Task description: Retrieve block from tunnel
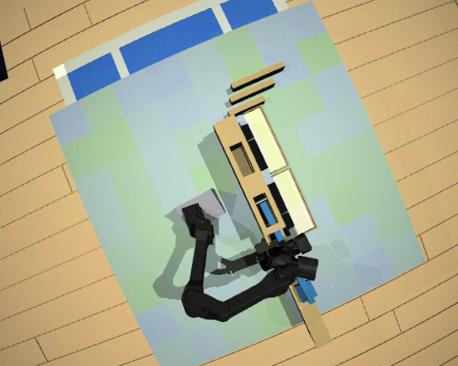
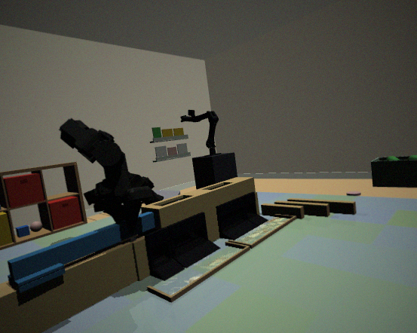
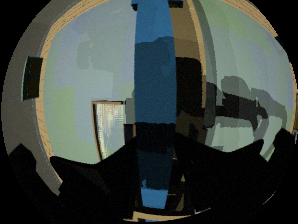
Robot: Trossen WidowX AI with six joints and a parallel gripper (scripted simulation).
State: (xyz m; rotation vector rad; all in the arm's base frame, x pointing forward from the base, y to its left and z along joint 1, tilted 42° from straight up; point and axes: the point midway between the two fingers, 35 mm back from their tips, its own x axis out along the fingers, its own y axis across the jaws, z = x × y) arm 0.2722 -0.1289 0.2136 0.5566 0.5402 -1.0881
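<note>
Now: gripper tip 6 cm to the right of the tan covered tunnel, 4 cm above it and 1 cm short of it.
</note>
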